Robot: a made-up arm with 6 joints. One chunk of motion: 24 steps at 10 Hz.
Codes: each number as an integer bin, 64 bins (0 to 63) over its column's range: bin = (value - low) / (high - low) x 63, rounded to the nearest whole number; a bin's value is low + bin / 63 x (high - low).
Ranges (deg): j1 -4..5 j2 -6..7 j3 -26..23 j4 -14..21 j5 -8..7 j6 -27..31
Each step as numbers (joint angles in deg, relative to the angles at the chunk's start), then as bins.
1 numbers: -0.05 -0.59 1.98 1.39 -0.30 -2.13
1 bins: 28 26 36 28 32 27
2 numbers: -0.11 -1.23 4.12 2.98 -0.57 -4.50
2 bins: 27 23 39 31 31 24
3 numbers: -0.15 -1.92 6.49 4.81 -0.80 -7.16
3 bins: 27 20 42 34 30 22
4 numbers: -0.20 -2.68 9.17 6.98 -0.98 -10.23
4 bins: 27 16 45 38 29 18
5 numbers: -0.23 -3.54 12.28 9.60 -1.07 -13.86
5 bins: 26 12 49 42 29 14
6 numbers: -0.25 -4.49 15.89 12.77 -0.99 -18.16
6 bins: 26 7 54 48 29 10
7 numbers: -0.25 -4.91 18.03 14.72 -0.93 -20.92
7 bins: 26 5 57 52 30 7
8 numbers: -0.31 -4.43 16.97 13.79 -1.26 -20.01
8 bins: 26 8 55 50 28 8
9 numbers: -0.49 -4.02 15.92 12.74 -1.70 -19.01
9 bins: 25 10 54 48 26 9
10 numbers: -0.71 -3.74 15.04 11.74 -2.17 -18.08
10 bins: 23 11 53 46 24 10
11 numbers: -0.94 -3.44 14.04 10.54 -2.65 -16.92
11 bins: 21 12 51 44 22 11
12 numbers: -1.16 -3.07 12.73 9.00 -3.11 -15.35
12 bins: 20 14 50 41 21 13
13 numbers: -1.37 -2.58 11.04 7.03 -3.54 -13.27
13 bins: 18 17 48 38 19 15
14 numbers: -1.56 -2.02 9.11 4.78 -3.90 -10.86
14 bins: 17 19 45 34 17 18
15 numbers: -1.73 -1.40 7.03 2.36 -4.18 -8.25
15 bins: 16 22 42 29 16 20
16 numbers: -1.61 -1.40 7.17 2.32 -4.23 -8.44
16 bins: 17 22 43 29 16 20
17 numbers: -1.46 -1.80 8.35 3.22 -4.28 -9.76
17 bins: 18 20 44 31 16 19
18 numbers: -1.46 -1.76 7.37 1.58 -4.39 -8.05
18 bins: 18 21 43 28 15 21
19 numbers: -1.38 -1.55 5.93 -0.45 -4.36 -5.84
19 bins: 18 22 41 24 15 23
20 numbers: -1.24 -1.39 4.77 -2.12 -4.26 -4.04
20 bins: 19 22 40 21 16 25
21 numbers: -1.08 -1.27 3.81 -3.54 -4.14 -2.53
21 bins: 20 23 38 19 16 27
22 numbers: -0.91 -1.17 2.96 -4.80 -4.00 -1.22
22 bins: 22 23 37 17 17 28
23 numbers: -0.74 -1.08 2.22 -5.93 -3.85 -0.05
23 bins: 23 24 36 15 17 29
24 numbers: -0.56 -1.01 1.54 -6.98 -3.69 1.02
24 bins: 24 24 35 13 18 30
